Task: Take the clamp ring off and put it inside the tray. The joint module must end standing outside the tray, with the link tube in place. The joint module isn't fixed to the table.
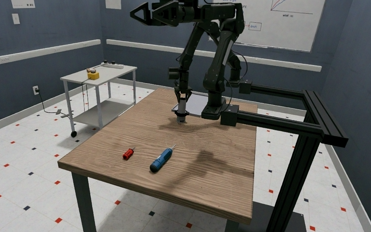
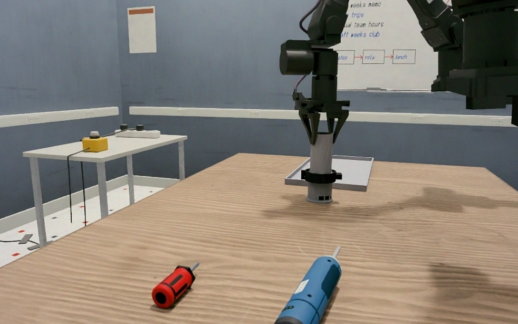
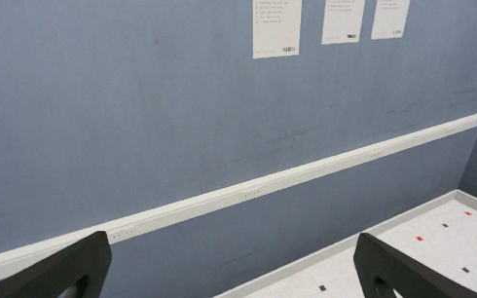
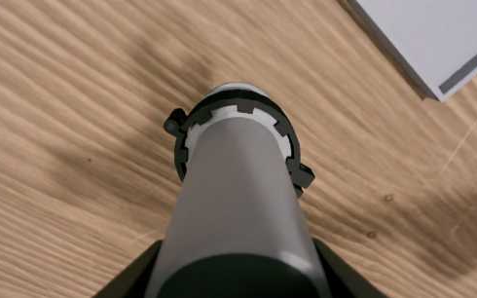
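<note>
My right hand is 3 cm above the grey link tube, 1 cm to the left of it and 1 cm short of it. Round my right hand: small screw (14 cm to the right, 14 cm below); then dark clamp ring (8 cm below); then grey joint module (11 cm below, 1 cm to the right).
</note>
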